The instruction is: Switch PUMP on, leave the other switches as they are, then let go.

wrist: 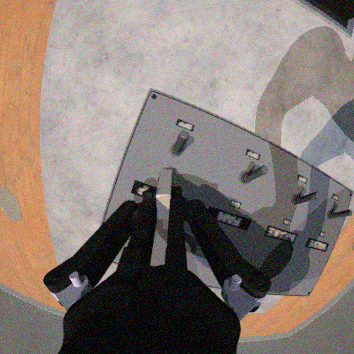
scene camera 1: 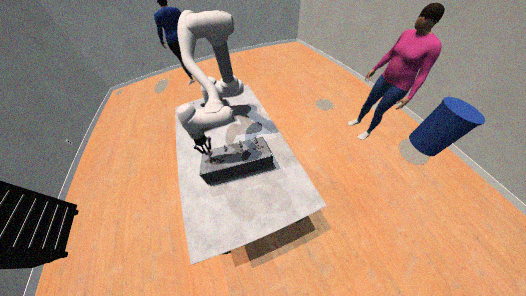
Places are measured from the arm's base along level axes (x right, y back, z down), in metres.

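Where they show: gripper, fingertip midpoint: (wrist: pixel 166 179) (scene camera 1: pixel 209 156).
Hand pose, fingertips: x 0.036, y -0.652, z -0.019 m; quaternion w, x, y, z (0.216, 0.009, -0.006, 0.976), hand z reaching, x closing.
Things, the pixels of their top centre, and the offset from my fingertips. Level surfaces: height alone.
- leftmost lever at its top centre: (wrist: pixel 179 146) dz -0.012, dx +0.004, dy +0.052 m
- second lever at its top centre: (wrist: pixel 260 179) dz -0.012, dx -0.116, dy +0.058 m
- third lever at its top centre: (wrist: pixel 313 203) dz -0.012, dx -0.236, dy +0.064 m
- fourth lever at its top centre: (wrist: pixel 347 219) dz -0.012, dx -0.355, dy +0.070 m
- leftmost name label at its top centre: (wrist: pixel 158 196) dz +0.000, dx +0.000, dy -0.031 m
- pale table at its surface level: dz +0.115 m
The switch box (scene camera 1: pixel 237 171) (wrist: pixel 140 135) sits on the table, its grey top bearing a row of levers. In the wrist view the leftmost lever (wrist: pixel 181 142) stands beyond my fingertips, with the second lever (wrist: pixel 254 172), third lever (wrist: pixel 305 196) and fourth lever (wrist: pixel 340 212) to its right. The leftmost name label (wrist: pixel 144 189) is partly hidden by a finger; the others are too blurred to read surely, so I cannot tell which is PUMP or its position. My gripper (scene camera 1: pixel 207 152) (wrist: pixel 166 179) is shut and empty over the box's left end, short of the leftmost lever in the wrist view.
The pale table (scene camera 1: pixel 250 220) (wrist: pixel 90 75) extends around the box. A person in pink (scene camera 1: pixel 410 60) and a blue drum (scene camera 1: pixel 445 127) are at the right. A person in blue (scene camera 1: pixel 168 22) is behind the arm. A black slatted object (scene camera 1: pixel 35 225) is at the left.
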